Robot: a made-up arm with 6 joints. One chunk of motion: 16 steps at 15 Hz.
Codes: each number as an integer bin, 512 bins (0 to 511) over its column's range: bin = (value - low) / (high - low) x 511, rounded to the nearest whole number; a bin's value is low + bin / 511 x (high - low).
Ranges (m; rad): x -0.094..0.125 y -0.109..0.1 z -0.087..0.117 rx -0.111..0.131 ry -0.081..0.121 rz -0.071..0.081
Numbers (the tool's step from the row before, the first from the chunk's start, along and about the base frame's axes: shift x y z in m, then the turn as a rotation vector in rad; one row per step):
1: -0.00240 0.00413 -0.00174 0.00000 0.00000 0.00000
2: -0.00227 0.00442 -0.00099 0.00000 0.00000 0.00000
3: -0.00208 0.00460 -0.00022 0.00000 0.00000 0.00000
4: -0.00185 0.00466 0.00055 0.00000 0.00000 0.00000
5: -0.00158 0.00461 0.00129 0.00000 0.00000 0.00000
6: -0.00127 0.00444 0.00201 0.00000 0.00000 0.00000
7: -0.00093 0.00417 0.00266 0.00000 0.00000 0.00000
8: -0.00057 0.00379 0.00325 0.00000 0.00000 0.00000
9: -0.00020 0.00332 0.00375 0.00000 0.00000 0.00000
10: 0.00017 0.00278 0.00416 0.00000 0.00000 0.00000
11: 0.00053 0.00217 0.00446 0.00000 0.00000 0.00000
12: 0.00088 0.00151 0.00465 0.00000 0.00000 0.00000
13: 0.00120 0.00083 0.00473 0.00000 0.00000 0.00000
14: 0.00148 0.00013 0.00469 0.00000 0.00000 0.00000
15: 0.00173 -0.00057 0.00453 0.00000 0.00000 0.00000
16: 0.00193 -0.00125 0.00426 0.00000 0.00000 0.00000
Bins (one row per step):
1: 214 277 214 234 205 239
2: 214 277 215 234 205 239
3: 214 278 217 234 205 239
4: 215 278 219 234 205 239
5: 216 278 221 234 205 239
6: 216 277 223 234 205 239
7: 217 277 225 234 205 239
8: 218 276 226 234 205 239
9: 219 275 227 234 205 239
10: 220 273 228 234 205 239
11: 221 272 229 234 205 239
12: 221 270 230 234 205 239
13: 222 269 230 234 205 239
14: 223 267 230 234 205 239
15: 223 265 229 234 205 239
16: 224 263 229 234 205 239

